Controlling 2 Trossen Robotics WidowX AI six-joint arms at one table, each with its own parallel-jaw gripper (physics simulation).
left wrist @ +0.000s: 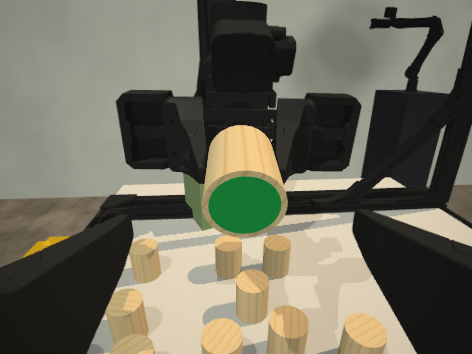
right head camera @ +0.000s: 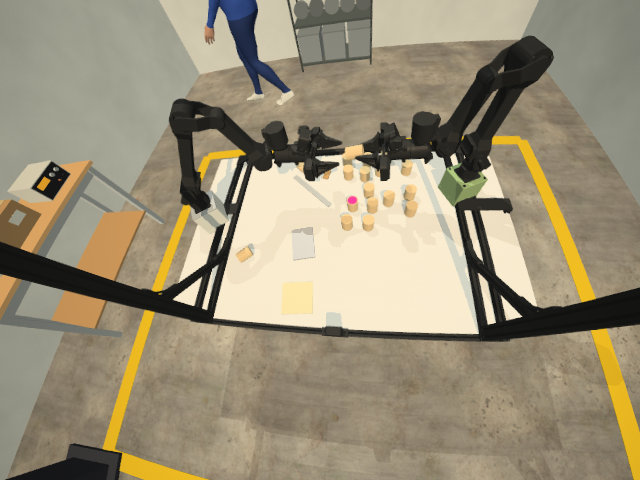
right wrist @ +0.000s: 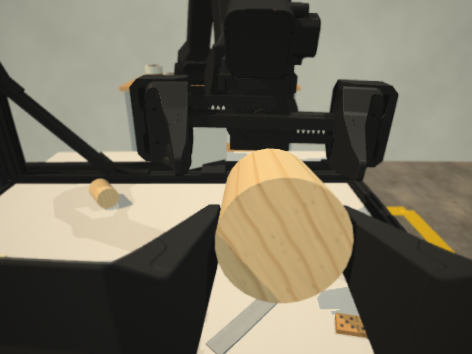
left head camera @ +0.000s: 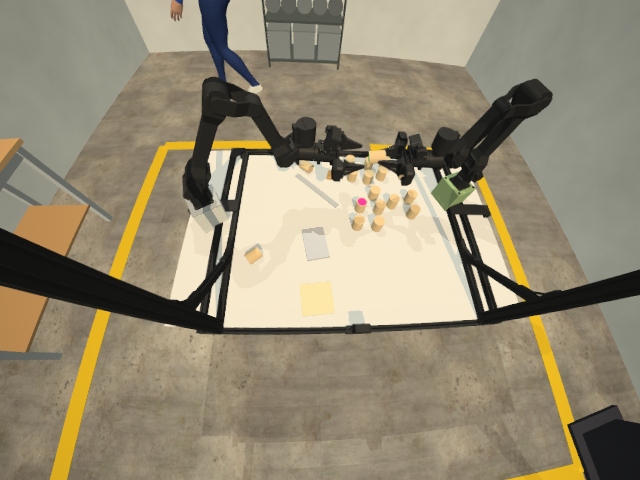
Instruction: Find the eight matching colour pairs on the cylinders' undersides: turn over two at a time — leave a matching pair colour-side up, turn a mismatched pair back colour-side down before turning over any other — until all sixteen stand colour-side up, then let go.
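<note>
My right gripper is shut on a wooden cylinder, held sideways above the table's back. Its green end faces my left gripper; its plain end shows in the right wrist view. My left gripper is open and empty, facing that green end, fingers apart from it. A cylinder with a pink top stands among several upright cylinders with plain tops, such as the front one and another. The arms partly hide the back ones.
A grey bar lies left of the cylinders, near a domino. A loose wooden piece lies at the left. A grey pad and yellow sheet lie nearer the front.
</note>
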